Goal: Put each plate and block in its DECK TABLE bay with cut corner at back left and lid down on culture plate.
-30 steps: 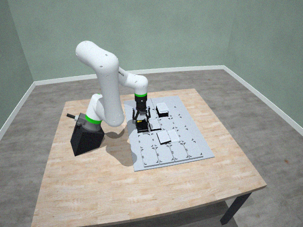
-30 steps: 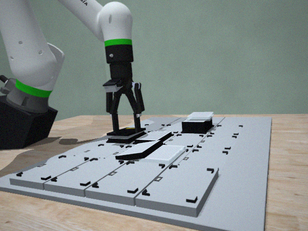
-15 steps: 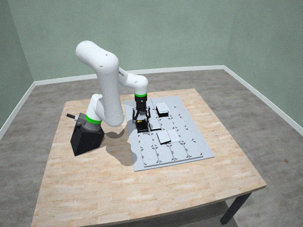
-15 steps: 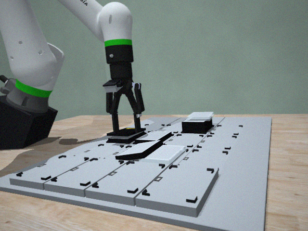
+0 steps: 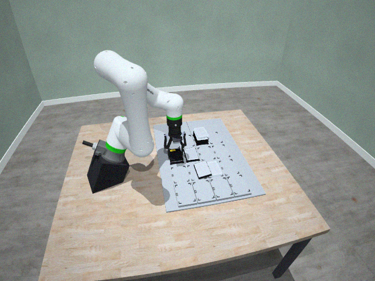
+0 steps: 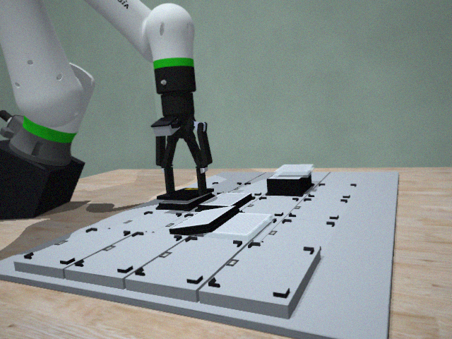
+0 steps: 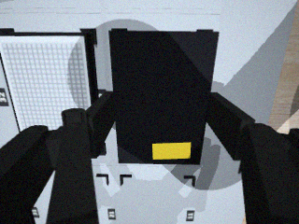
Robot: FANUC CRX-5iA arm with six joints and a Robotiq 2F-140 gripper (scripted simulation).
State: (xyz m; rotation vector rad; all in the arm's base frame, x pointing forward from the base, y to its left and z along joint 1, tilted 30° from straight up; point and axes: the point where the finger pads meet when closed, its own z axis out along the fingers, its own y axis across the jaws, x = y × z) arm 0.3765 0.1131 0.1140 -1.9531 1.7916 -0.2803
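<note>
Right now my hand is 2 cm above the black culture plate lid. Also, from my hand: flat white plate: 23 cm ahead, 13 cm to the right, 4 cm below; then black deep-well block: 19 cm ahead, 19 cm to the left, 3 cm below.
</note>
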